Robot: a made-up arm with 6 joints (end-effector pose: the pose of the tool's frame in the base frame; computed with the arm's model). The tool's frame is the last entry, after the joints.
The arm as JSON. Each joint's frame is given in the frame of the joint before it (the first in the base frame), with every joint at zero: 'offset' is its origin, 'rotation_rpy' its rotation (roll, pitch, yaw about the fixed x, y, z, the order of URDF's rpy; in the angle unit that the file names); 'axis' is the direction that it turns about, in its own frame. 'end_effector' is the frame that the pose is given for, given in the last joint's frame.
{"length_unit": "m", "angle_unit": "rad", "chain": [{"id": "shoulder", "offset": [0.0, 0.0, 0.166], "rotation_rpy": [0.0, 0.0, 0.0], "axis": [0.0, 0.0, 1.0]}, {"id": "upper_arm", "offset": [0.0, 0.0, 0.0], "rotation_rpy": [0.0, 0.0, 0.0], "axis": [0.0, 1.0, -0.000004]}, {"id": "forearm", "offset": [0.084, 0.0, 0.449], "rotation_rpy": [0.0, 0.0, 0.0], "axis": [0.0, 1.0, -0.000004]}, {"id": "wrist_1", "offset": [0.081, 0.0, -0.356], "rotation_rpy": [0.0, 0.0, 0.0], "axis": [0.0, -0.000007, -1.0]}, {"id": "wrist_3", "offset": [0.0, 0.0, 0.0], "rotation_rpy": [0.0, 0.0, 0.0], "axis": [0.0, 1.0, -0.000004]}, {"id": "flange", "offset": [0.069, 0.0, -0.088], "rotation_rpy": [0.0, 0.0, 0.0], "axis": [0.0, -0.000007, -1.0]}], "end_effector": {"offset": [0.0, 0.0, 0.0], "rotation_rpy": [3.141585, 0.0, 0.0]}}
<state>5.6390 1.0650 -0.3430 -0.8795 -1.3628 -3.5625</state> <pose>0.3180 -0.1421 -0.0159 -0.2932 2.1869 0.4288</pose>
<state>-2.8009 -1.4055 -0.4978 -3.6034 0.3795 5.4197</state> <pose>0.0032 0.0160 0.5239 -0.6130 -0.9340 2.0778</pose>
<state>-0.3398 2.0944 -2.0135 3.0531 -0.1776 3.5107</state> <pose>0.2898 -0.1103 -0.5601 2.9595 -0.9476 -0.4034</pose>
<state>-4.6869 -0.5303 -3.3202 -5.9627 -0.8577 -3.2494</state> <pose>0.0487 -0.5308 0.7484 1.3418 -1.1342 1.4902</pose>
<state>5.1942 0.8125 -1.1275 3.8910 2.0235 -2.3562</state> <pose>0.2373 -0.6144 0.1028 0.0547 -1.1004 2.0343</pose>
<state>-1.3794 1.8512 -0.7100 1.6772 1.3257 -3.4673</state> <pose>0.0748 -0.0273 -0.3043 -1.9337 0.4660 -1.3384</pose>
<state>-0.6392 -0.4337 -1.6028 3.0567 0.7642 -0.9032</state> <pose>0.2122 -0.1566 0.9008 -0.1256 0.3658 -1.5761</pose>
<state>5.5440 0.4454 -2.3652 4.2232 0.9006 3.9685</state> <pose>0.4826 -0.4711 0.7816 0.5871 1.1089 -2.2283</pose>
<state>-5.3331 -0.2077 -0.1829 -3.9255 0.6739 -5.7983</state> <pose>0.1409 0.1983 0.2212 -1.4511 1.8094 0.9182</pose>
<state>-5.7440 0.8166 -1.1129 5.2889 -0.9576 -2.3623</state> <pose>0.4863 0.4001 0.1187 -0.9564 2.0065 1.1559</pose>
